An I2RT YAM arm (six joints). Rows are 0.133 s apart.
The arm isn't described. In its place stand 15 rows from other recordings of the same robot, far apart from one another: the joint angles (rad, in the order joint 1, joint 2, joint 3, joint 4, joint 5, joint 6), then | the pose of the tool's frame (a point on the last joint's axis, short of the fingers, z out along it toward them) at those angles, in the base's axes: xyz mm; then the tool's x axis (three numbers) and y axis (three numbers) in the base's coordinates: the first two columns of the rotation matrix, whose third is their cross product.
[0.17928 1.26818 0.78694 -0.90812 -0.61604 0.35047] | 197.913 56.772 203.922 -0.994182 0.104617 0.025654 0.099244 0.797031 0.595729
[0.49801 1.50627 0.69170 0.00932 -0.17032 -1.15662] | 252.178 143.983 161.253 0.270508 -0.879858 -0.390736 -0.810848 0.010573 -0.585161
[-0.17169 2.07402 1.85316 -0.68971 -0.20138 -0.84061] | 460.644 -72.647 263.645 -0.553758 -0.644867 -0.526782 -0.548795 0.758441 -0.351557
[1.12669 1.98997 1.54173 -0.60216 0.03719 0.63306] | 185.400 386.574 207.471 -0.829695 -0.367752 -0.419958 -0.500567 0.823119 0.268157
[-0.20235 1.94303 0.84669 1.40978 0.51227 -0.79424] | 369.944 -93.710 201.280 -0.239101 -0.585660 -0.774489 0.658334 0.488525 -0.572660
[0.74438 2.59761 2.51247 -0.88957 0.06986 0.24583] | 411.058 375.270 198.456 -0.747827 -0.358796 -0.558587 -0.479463 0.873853 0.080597
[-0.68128 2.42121 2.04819 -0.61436 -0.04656 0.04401] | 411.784 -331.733 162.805 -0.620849 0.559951 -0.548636 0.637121 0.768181 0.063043
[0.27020 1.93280 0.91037 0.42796 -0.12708 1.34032] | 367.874 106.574 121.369 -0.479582 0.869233 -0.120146 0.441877 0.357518 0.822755
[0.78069 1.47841 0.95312 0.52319 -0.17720 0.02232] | 241.919 248.485 305.199 -0.019747 0.011361 -0.999740 -0.817742 0.575137 0.022688
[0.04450 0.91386 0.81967 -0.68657 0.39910 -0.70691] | 184.636 -5.625 284.077 -0.687124 -0.629635 -0.362520 -0.278147 0.688924 -0.669341
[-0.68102 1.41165 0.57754 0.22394 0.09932 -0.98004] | 212.896 -177.064 170.304 -0.820707 -0.398647 -0.409293 0.014374 0.701728 -0.712300
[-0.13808 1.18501 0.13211 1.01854 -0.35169 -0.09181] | 201.207 -15.579 171.240 -0.014466 -0.084886 -0.996286 -0.214015 0.973562 -0.079843
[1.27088 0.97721 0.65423 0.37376 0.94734 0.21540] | 92.127 200.085 316.289 -0.053369 0.249807 -0.966824 -0.314085 0.914865 0.253719
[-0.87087 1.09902 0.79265 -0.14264 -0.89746 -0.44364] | 174.836 -164.400 290.219 -0.262559 -0.103760 -0.959321 -0.098948 0.991856 -0.080197
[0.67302 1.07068 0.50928 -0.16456 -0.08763 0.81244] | 165.866 136.211 192.861 -0.844947 0.251276 -0.472149 -0.085402 0.808058 0.582880
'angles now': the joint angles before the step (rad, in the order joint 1, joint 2, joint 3, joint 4, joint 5, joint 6). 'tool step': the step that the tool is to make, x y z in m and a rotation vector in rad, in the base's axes. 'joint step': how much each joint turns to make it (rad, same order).
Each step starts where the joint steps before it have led.
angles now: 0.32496, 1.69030, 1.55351, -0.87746, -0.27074, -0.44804
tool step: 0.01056, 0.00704, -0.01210, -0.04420, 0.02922, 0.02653
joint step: 0.01071, 0.06263, 0.03591, -0.02327, 0.01985, -0.03108
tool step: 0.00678, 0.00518, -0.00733, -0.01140, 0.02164, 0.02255
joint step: 0.00659, 0.04114, 0.02632, -0.01345, -0.00441, -0.01626
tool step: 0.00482, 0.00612, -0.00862, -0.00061, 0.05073, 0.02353
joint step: 0.00882, 0.04456, 0.03031, -0.03528, -0.02142, -0.00614
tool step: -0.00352, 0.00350, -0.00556, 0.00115, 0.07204, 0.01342
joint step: 0.00941, 0.01788, 0.01078, -0.05812, -0.02569, 0.00667
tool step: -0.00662, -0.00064, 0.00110, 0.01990, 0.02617, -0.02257
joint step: 0.00306, -0.02233, -0.02400, -0.00489, -0.01706, 0.03551
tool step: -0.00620, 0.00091, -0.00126, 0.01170, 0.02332, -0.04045
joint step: 0.00809, -0.02124, -0.03180, 0.01032, -0.00113, 0.05501
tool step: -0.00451, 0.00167, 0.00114, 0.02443, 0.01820, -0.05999
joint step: 0.00836, -0.02021, -0.02326, 0.01990, -0.00306, 0.07838
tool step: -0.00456, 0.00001, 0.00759, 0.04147, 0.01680, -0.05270
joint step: 0.00276, -0.02429, -0.00414, 0.00337, -0.02063, 0.07220
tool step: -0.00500, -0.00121, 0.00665, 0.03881, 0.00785, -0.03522
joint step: 0.00006, -0.02785, -0.01200, 0.00912, -0.02167, 0.05105
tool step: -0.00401, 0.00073, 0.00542, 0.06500, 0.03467, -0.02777
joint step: 0.00107, -0.01697, -0.00376, 0.00250, -0.05458, 0.06143
